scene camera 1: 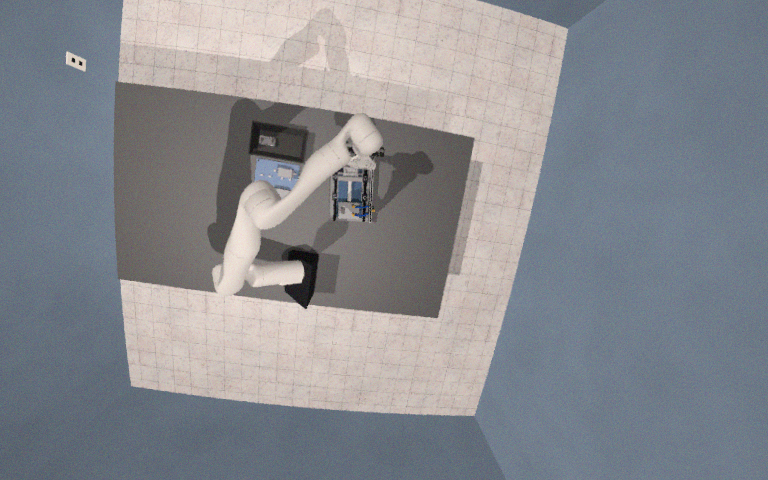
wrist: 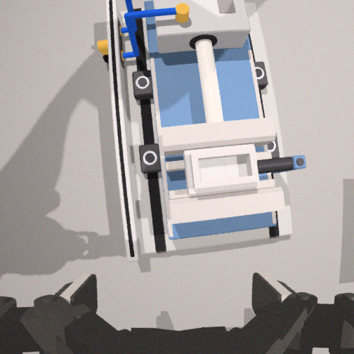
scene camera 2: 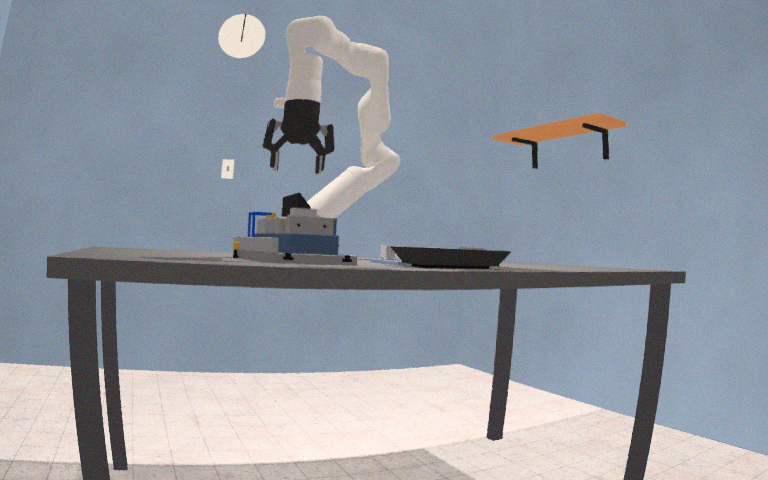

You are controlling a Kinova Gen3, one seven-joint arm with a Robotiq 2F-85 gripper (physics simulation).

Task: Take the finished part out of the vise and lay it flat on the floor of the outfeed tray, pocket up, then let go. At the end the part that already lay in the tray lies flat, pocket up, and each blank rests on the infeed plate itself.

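Where they show: gripper, fingertip midpoint: (scene camera 2: 296,172); arm's base at its link origin: (scene camera 1: 298,270).
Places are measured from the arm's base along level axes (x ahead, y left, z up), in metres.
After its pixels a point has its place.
The finished part (wrist: 225,172) (scene camera 2: 303,212) @[z -0.014, x 0.451, y -0.203 m] sits pocket up between the jaws of the vise (wrist: 187,110) (scene camera 2: 308,244) @[z -0.080, x 0.497, y -0.207 m] (scene camera 1: 342,192) @[z -0.060, x 0.345, y -0.166 m]. My gripper (scene camera 2: 297,169) @[z 0.064, x 0.506, y -0.245 m] (wrist: 174,292) is open and empty, above the vise; in the wrist view its fingertips lie below the vise's jaw end. The arm hides it in scene camera 1. The outfeed tray (scene camera 1: 253,138) @[z -0.086, x 0.546, y 0.229 m] (scene camera 2: 450,258) @[z -0.098, x 0.589, y 0.080 m] holds another part (scene camera 1: 267,139) @[z -0.086, x 0.546, y 0.170 m], which looks flat; its pocket is too small to judge. A blank (scene camera 1: 284,172) @[z -0.076, x 0.412, y 0.089 m] is at the infeed plate (scene camera 1: 262,184); its exact seating is unclear, and the arm hides some of the plate.
A black stop with a blue end (wrist: 299,162) sticks out beside the part. Blue pipes (wrist: 131,32) with yellow tips and a long rail (wrist: 120,135) run along the vise's other side. The arm (scene camera 1: 308,175) @[z 0.433, x 0.390, y -0.116 m] passes above the infeed plate's edge. The black base (scene camera 1: 305,274) @[z 0.043, x 0.001, y -0.038 m] stands near the table's edge.
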